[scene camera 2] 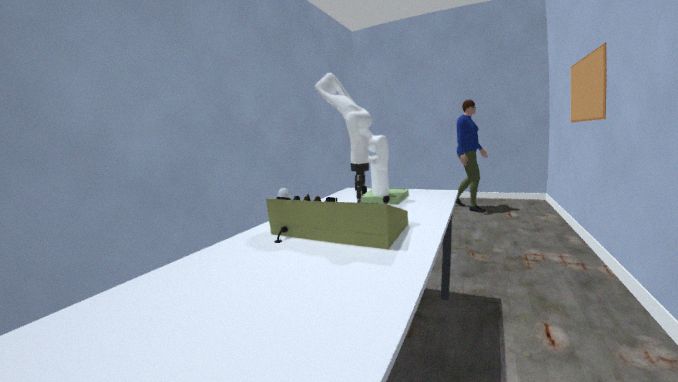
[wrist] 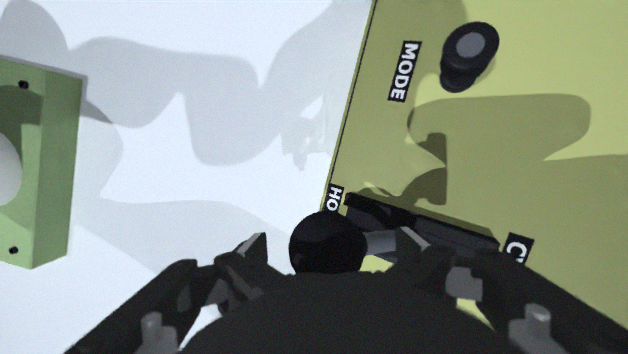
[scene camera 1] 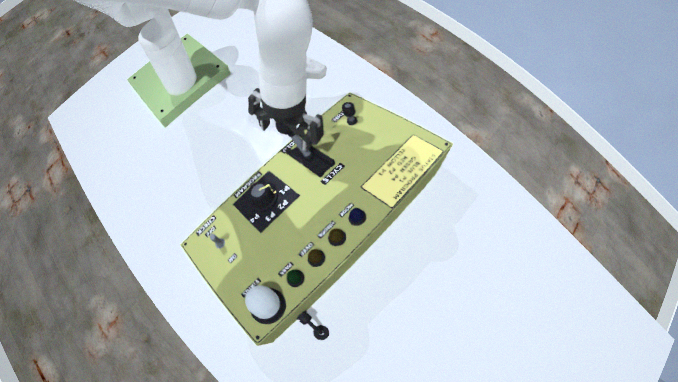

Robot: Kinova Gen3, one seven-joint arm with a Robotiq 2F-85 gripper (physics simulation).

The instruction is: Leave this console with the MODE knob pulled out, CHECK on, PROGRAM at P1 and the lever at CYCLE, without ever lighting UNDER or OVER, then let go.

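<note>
The yellow-green console (scene camera 1: pixel 415 112) (scene camera 2: pixel 330 220) (wrist: pixel 560 55) lies on the table. My open gripper (scene camera 1: pixel 289 131) (scene camera 2: pixel 359 199) (wrist: pixel 330 243) is low over the lever slot, its fingers on either side of the black ball of the lever (scene camera 1: pixel 301 145) (wrist: pixel 327 242). The lever leans toward HOLD. The MODE knob (scene camera 1: pixel 348 109) (wrist: pixel 470 45) stands up on its stem. The PROGRAM knob (scene camera 1: pixel 262 194) has its yellow mark toward P1. The CHECK switch (scene camera 1: pixel 217 241) appears tilted toward OFF. The UNDER lamp (scene camera 1: pixel 337 236) and OVER lamp (scene camera 1: pixel 316 257) look dark.
The MODE lamp (scene camera 1: pixel 357 216), PASS lamp (scene camera 1: pixel 295 277) and white STATUS dome (scene camera 1: pixel 262 302) look unlit. A black jointed piece (scene camera 1: pixel 320 332) (scene camera 2: pixel 278 241) sticks out of the console's side. The arm's green base (scene camera 1: pixel 145 92) (wrist: pixel 55 175) stands behind. A person (scene camera 2: pixel 468 135) is beyond the table.
</note>
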